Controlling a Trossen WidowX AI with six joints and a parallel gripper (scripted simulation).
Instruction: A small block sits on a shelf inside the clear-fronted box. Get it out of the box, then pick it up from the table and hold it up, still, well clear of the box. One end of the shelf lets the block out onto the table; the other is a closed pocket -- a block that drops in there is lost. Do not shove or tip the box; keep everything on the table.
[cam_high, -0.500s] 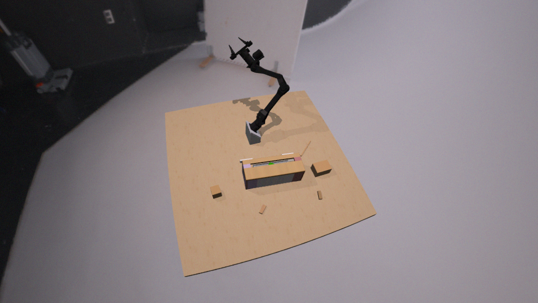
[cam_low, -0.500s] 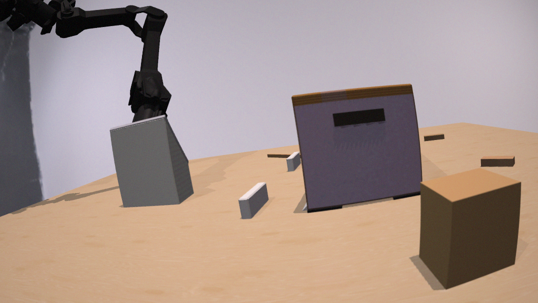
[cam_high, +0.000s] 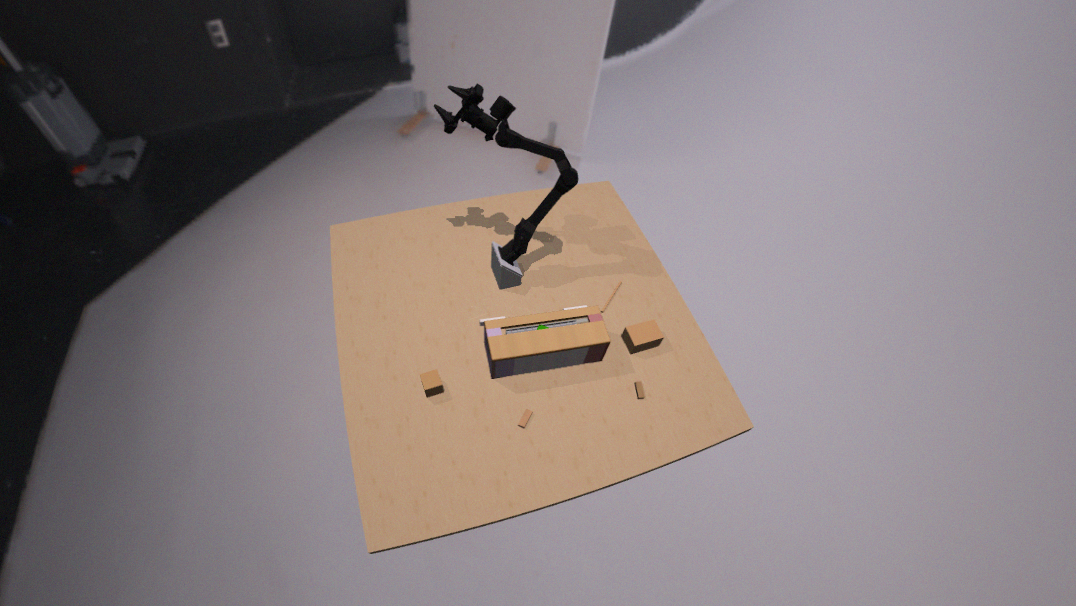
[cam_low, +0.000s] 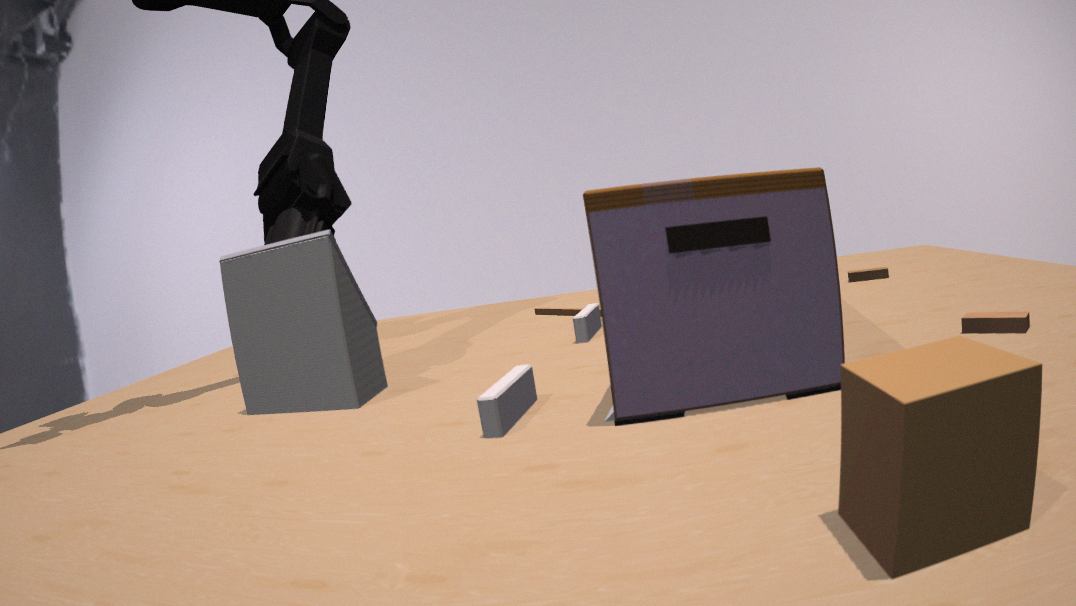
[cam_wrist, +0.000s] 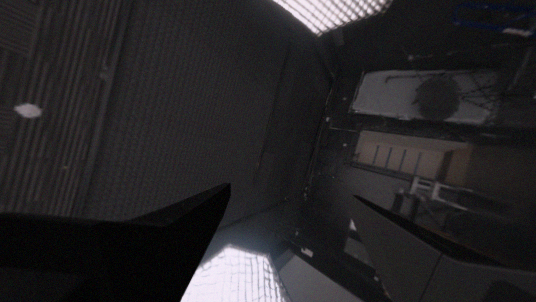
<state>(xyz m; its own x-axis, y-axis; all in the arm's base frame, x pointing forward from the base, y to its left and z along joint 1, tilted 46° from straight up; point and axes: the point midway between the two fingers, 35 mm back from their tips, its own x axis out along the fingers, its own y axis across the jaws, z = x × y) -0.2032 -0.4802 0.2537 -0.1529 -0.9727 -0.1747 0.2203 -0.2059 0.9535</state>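
Now: gripper tip 570 mm short of the box, 560 mm above it and 240 mm to the right of it. From my gripper tip the other things lie so: brown cube (670 mm ahead, 600 mm below, 140 mm to the right); then green block (580 mm ahead, 540 mm below, 230 mm to the left).
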